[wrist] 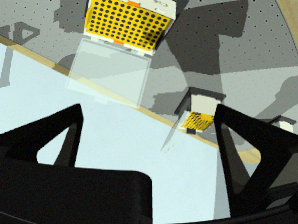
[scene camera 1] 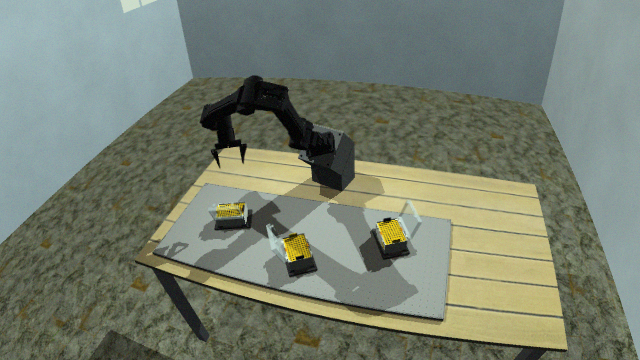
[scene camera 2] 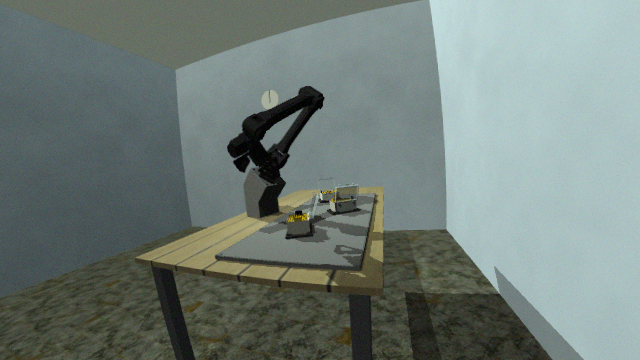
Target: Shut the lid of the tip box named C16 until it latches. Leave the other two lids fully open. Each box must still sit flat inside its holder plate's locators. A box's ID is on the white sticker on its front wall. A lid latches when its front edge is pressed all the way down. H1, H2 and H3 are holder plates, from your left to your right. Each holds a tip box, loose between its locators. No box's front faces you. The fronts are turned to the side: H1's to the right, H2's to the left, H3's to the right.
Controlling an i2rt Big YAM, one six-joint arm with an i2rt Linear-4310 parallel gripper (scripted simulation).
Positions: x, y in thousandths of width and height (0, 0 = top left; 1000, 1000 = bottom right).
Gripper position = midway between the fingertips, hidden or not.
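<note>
I can see a tip box (wrist: 676, 467). My own gripper (wrist: 498, 498) is visible to me as well.
</note>
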